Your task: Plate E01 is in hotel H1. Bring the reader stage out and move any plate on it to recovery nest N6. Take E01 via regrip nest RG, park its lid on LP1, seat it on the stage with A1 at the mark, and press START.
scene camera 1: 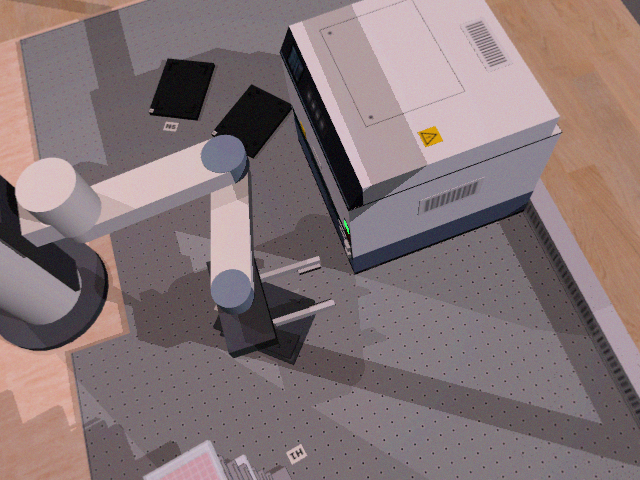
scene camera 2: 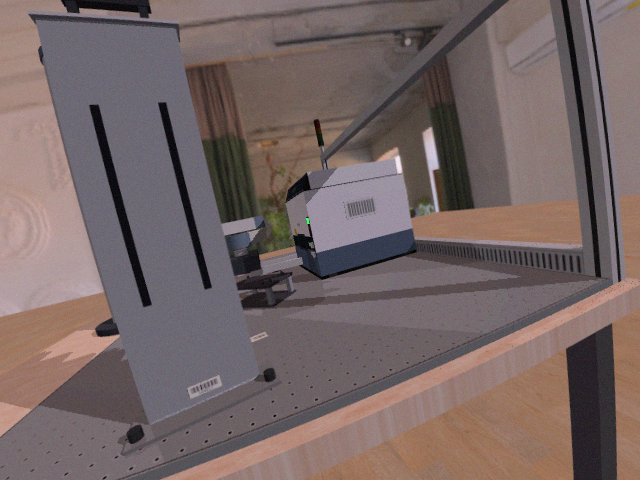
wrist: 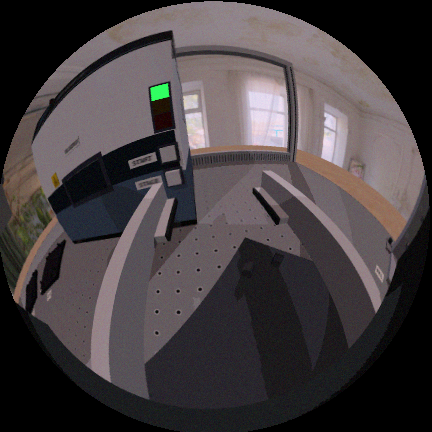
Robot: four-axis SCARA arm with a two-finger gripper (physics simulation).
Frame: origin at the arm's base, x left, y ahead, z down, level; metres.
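Where they show: gripper, fingertip midpoint: [scene camera 1: 327,281] [scene camera 2: 299,258] [wrist: 214,184]; arm's base, origin of the base link: [scene camera 1: 51,293].
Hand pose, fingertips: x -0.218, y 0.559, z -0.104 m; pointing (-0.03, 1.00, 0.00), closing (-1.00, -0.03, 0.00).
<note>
Things, the pixels of their top centre, and the offset from my fingertips. "*": a spot on its surface instead.
- reader, middle of its top: [scene camera 1: 413,69] [wrist: 115,87] [scene camera 2: 334,175] dx +0.209, dy +0.243, dz -0.260 m
- START button, middle of its top: [wrist: 166,145] dx +0.045, dy +0.061, dz -0.035 m
- STAGE button, middle of its top: [wrist: 171,170] dx +0.045, dy +0.061, dz -0.003 m
- plate with a pink grid, surface spot: [scene camera 1: 191,465] * dx -0.286, dy -0.239, dz -0.338 m
- H1 label, surface spot: [scene camera 1: 296,453] * dx -0.264, dy -0.157, dz +0.091 m
- dark raised nest, middle of its top: [scene camera 1: 263,312] [scene camera 2: 258,277] dx -0.009, dy -0.134, dz +0.021 m
The gripper [scene camera 1: 321,284] [scene camera 2: 299,261] [wrist: 216,200] is shut to a narrow stance, its two long fingers parallel with a gap and nothing between them. It points at the lower front corner of the reader [scene camera 1: 413,77] [scene camera 2: 356,227] [wrist: 110,100], a little apart from it. In the wrist view the START button [wrist: 168,153] and the STAGE button [wrist: 173,178] lie beyond the left fingertip. No stage shows outside the reader. A plate with a pink grid [scene camera 1: 191,465] shows at the bottom edge, near the H1 label [scene camera 1: 296,453]. I cannot identify E01.
A dark raised nest [scene camera 1: 289,343] [scene camera 2: 266,280] [wrist: 200,350] stands below the gripper. Two dark nests [scene camera 1: 181,88] [scene camera 1: 253,119] [wrist: 52,267] [wrist: 31,290] lie left of the reader. A tall grey tower [scene camera 2: 144,206] stands in the foreground. The reader's status light [scene camera 1: 346,226] [scene camera 2: 308,221] [wrist: 160,92] is green.
</note>
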